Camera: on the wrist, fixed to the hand. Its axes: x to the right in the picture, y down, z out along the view.
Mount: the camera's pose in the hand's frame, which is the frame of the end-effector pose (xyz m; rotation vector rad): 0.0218 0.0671 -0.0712 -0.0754 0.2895 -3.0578
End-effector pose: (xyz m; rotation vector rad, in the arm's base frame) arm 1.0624 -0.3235 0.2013 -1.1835 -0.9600 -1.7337
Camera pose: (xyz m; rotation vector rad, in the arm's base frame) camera 1.0946 -0.4178 0.2123 -0.9489 0.9665 1.0923
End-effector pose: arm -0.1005 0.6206 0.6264 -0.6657 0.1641 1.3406
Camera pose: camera -0.1393 0.6062 0.5351 -0.3680 -0.5626 -1.6843
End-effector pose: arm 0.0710 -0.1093 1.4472 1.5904 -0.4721 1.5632
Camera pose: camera -0.0217 -0.0877 1.4787 0.3162 1.4621 -0.7648
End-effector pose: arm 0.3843 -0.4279 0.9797 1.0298 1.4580 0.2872
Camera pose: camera 0.3518 -0.3459 1.0273 -1.9005 1.5468 -1.6382
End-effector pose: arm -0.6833 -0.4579 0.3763 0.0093 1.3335 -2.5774
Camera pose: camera -0.6975 -0.4423 0.2783 0.7688 -0.1067 0.2838
